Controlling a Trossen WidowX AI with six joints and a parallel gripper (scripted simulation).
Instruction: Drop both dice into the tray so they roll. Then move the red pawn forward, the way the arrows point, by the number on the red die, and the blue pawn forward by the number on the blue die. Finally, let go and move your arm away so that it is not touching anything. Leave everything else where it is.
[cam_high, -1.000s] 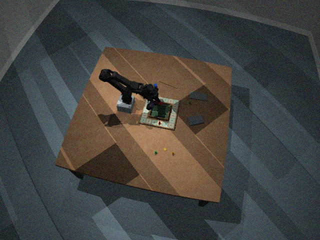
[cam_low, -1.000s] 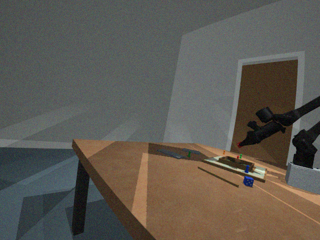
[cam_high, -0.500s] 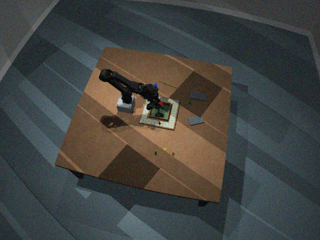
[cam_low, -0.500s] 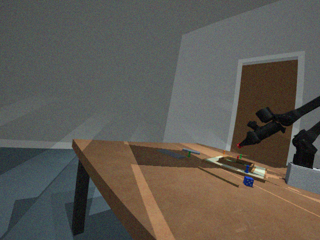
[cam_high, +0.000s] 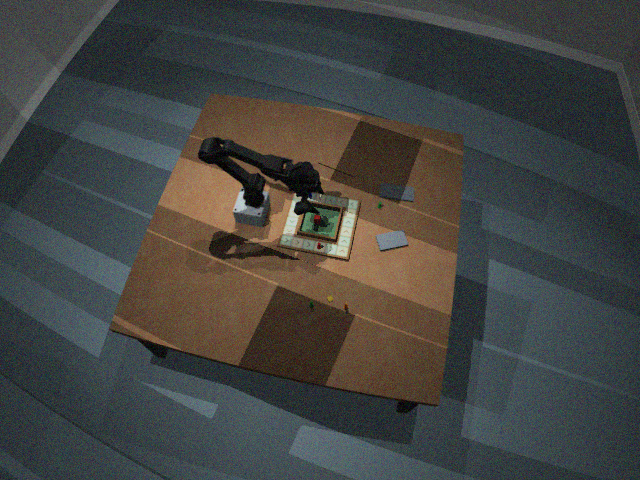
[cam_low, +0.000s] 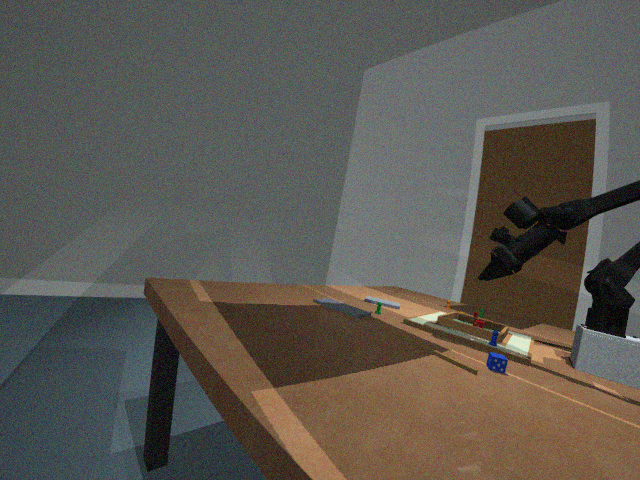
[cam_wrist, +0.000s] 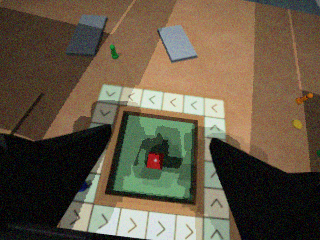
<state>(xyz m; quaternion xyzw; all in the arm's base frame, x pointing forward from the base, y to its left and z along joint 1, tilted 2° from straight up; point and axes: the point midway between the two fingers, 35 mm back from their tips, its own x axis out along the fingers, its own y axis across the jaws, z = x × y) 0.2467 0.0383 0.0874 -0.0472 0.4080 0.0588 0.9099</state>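
My gripper tip is now 12 cm above the red pawn, 11 cm to the left of it and 3 cm short of it. Also, from my gripper tip: blue pawn (12 cm below, 10 cm to the left, 8 cm behind); then green tray (14 cm below); then orange pawn (31 cm to the right, 21 cm ahead, 13 cm below).
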